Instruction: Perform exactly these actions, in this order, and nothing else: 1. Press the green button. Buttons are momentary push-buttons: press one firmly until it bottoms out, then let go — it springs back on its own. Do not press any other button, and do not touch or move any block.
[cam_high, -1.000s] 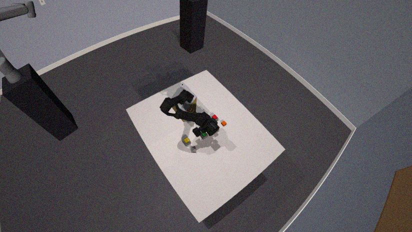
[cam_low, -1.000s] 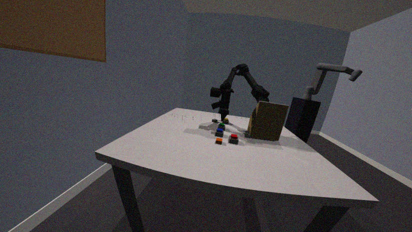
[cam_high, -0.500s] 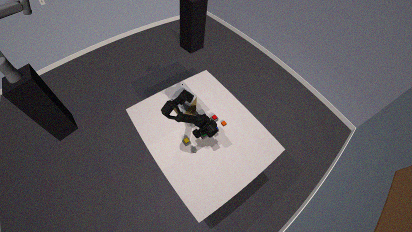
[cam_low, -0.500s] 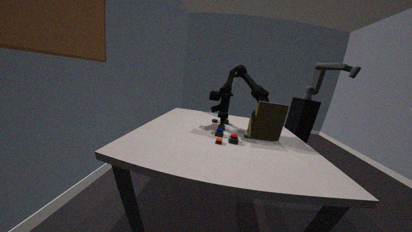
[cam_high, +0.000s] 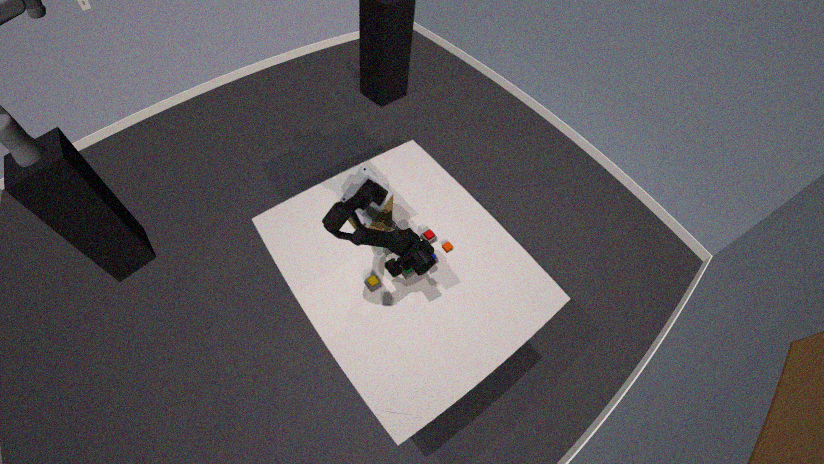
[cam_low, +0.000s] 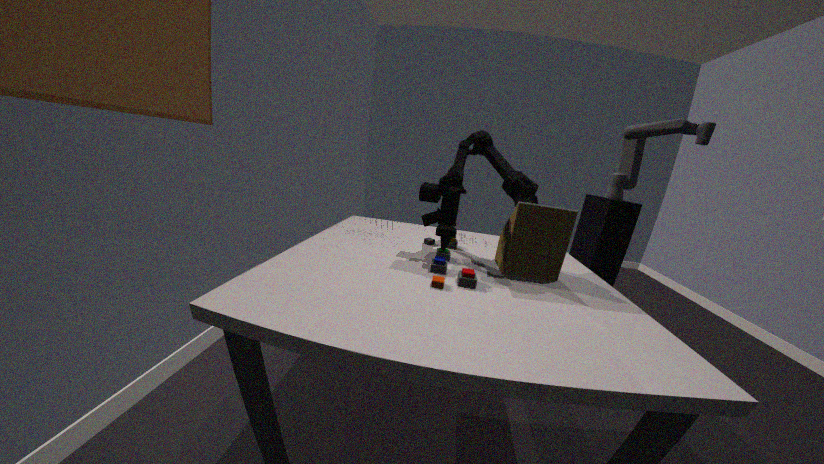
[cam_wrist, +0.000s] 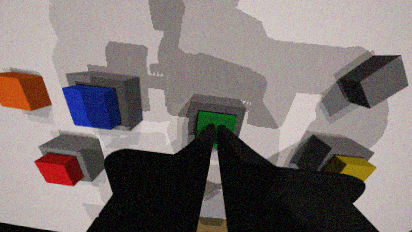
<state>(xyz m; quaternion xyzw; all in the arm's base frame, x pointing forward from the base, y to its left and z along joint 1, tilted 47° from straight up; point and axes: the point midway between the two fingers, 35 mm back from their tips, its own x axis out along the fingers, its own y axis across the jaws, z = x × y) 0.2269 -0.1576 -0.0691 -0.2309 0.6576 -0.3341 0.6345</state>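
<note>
Now: gripper tip 10 mm above the green button. The rest, counted from my gripper tip: dark grey block (140 mm to the right, 40 mm ahead, 20 mm below); then yellow button (140 mm to the right, 50 mm behind); then blue button (100 mm to the left, 20 mm ahead).
</note>
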